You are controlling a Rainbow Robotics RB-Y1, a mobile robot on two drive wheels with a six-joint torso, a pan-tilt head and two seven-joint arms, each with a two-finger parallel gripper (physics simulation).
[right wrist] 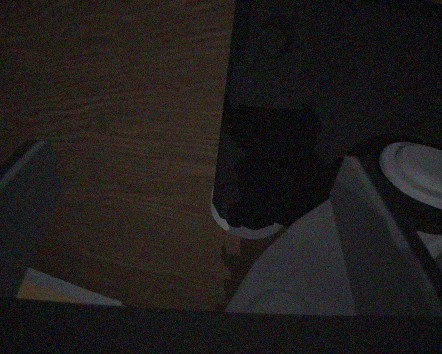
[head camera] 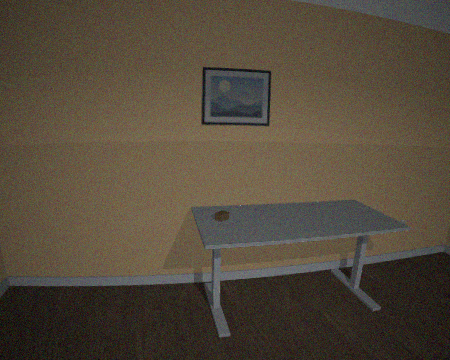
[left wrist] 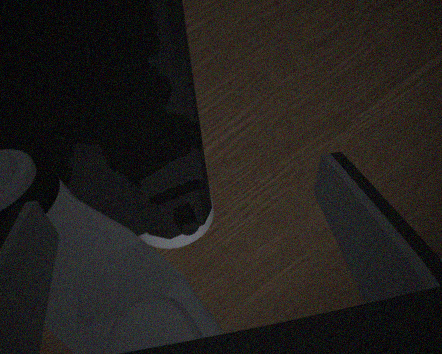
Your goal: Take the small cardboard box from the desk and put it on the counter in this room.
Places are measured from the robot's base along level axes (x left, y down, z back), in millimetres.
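Pixels of known places: left gripper, fingertip midpoint: [left wrist: 185, 195]; right gripper, fingertip midpoint: [right wrist: 197, 168].
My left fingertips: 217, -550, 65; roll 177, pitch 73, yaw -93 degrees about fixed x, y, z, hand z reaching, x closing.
Behind a point stands the place of what it marks, as x, y, z.
A small brown object [head camera: 221, 216] @(159, -759, -1954), which looks like the small cardboard box, lies near the left end of the grey desk [head camera: 305, 224] @(-436, -721, -1961) in the head view. It is small and dim, so its exact shape is hard to tell. The counter does not show in the head view. My left gripper [left wrist: 185, 195] @(217, -550, 65) is open, with its fingers wide apart and nothing between them, above the wooden floor beside my own base. My right gripper [right wrist: 197, 168] @(-228, -556, 44) is also open and empty above the floor. Neither gripper shows in the head view, and both are away from the desk.
The desk stands close to a yellow wall [head camera: 100, 200] @(1148, -776, -2113) on two white legs with long feet on the dark wooden floor [head camera: 125, 325] @(805, 0, -1611). A framed picture [head camera: 236, 97] @(96, -1593, -2375) hangs above it. A white baseboard [head camera: 100, 281] @(1211, -46, -2081) runs along the wall. The light is dim.
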